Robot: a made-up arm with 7 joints. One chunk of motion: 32 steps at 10 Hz.
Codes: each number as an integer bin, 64 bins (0 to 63) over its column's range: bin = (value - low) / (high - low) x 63, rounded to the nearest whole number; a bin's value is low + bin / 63 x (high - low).
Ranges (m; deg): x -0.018..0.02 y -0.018..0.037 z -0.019..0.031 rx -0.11..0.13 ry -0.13..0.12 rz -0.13..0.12
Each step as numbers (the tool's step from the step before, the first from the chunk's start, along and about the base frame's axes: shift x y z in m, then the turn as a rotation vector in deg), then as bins.
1 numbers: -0.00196 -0.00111 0.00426 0.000 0.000 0.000
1 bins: 27 19 29 29 33 33
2 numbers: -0.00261 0.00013 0.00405 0.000 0.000 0.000
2 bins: 26 21 29 29 33 33
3 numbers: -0.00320 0.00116 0.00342 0.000 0.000 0.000
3 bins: 25 22 28 29 33 33
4 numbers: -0.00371 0.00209 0.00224 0.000 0.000 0.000
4 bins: 24 23 27 29 33 33
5 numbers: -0.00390 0.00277 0.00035 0.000 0.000 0.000
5 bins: 23 24 24 29 33 33
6 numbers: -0.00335 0.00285 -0.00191 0.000 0.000 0.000
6 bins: 24 24 22 29 33 33
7 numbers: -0.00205 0.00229 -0.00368 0.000 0.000 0.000
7 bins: 26 23 19 29 33 33
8 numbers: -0.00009 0.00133 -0.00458 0.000 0.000 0.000
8 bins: 30 22 18 29 33 33
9 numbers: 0.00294 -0.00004 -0.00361 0.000 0.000 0.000
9 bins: 35 21 19 29 33 33
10 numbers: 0.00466 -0.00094 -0.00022 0.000 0.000 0.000
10 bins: 38 20 24 29 33 33
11 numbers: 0.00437 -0.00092 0.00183 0.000 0.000 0.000
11 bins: 37 20 26 29 33 33
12 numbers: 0.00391 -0.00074 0.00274 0.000 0.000 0.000
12 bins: 36 20 27 29 33 33
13 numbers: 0.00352 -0.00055 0.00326 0.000 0.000 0.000
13 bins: 36 20 28 29 33 33
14 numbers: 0.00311 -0.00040 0.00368 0.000 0.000 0.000
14 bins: 35 20 29 29 33 33
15 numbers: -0.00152 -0.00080 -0.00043 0.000 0.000 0.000
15 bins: 27 20 23 29 33 33
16 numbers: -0.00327 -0.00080 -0.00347 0.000 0.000 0.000
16 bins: 24 20 20 29 33 33
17 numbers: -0.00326 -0.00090 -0.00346 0.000 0.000 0.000
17 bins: 24 20 20 29 33 33
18 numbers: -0.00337 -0.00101 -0.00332 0.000 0.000 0.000
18 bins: 24 19 20 29 33 33
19 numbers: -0.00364 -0.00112 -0.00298 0.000 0.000 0.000
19 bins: 24 19 20 29 33 33
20 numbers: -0.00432 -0.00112 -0.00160 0.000 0.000 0.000
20 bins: 23 19 22 29 33 33
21 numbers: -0.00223 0.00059 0.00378 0.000 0.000 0.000
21 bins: 26 21 29 29 33 33
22 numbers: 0.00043 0.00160 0.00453 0.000 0.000 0.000
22 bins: 31 22 30 29 33 33
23 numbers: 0.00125 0.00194 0.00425 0.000 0.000 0.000
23 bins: 32 23 29 29 33 33
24 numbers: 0.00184 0.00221 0.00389 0.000 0.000 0.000
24 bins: 33 23 29 29 33 33
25 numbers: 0.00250 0.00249 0.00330 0.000 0.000 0.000
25 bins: 34 23 28 29 33 33
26 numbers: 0.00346 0.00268 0.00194 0.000 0.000 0.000
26 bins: 36 24 26 29 33 33
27 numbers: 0.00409 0.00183 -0.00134 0.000 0.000 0.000
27 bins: 37 23 22 29 33 33
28 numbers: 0.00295 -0.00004 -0.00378 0.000 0.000 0.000
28 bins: 35 21 19 29 33 33
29 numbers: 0.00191 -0.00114 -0.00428 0.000 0.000 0.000
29 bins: 33 19 19 29 33 33
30 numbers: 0.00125 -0.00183 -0.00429 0.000 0.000 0.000
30 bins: 32 19 19 29 33 33
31 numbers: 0.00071 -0.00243 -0.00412 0.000 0.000 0.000
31 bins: 31 18 19 29 33 33
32 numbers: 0.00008 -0.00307 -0.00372 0.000 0.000 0.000
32 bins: 30 17 19 29 33 33
